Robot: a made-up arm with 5 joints.
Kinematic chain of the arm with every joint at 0, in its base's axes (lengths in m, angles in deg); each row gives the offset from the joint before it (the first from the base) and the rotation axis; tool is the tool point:
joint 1: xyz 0 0 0.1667 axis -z
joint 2: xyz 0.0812 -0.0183 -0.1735 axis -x
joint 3: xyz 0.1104 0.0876 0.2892 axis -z
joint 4: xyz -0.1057 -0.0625 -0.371 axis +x
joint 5: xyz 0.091 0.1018 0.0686 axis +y
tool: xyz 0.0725 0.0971 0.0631
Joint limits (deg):
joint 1: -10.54..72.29
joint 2: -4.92..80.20
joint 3: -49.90..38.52
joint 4: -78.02..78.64
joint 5: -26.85..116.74
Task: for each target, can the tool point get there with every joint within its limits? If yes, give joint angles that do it. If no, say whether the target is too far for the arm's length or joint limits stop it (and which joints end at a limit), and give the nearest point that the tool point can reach.
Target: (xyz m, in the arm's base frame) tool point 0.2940 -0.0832 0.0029
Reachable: yes | joints 45.17 40.97 -19.54 51.68 40.34
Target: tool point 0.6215 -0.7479 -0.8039
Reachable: no: too far | nearest point 0.2171 -0.2613 -0.2650 | short by 0.831 m
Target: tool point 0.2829 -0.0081 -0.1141
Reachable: yes | joints 53.22 24.08 -18.13 -17.38 -14.55
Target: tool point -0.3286 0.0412 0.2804
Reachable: no: joint limits stop it (at a limit: joint 1, joint 2, joint 3, joint 4, joint 5) | nearest point -0.0612 -0.1220 0.1314 | short by 0.347 m
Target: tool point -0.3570 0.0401 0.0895
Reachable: no: joint limits stop it (at a limit: joint 1, joint 2, joint 3, joint 4, joint 5) | nearest point -0.0612 -0.1220 0.1314 | short by 0.340 m
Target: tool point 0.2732 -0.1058 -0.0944
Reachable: yes | joints 53.60 27.42 12.98 29.91 103.37
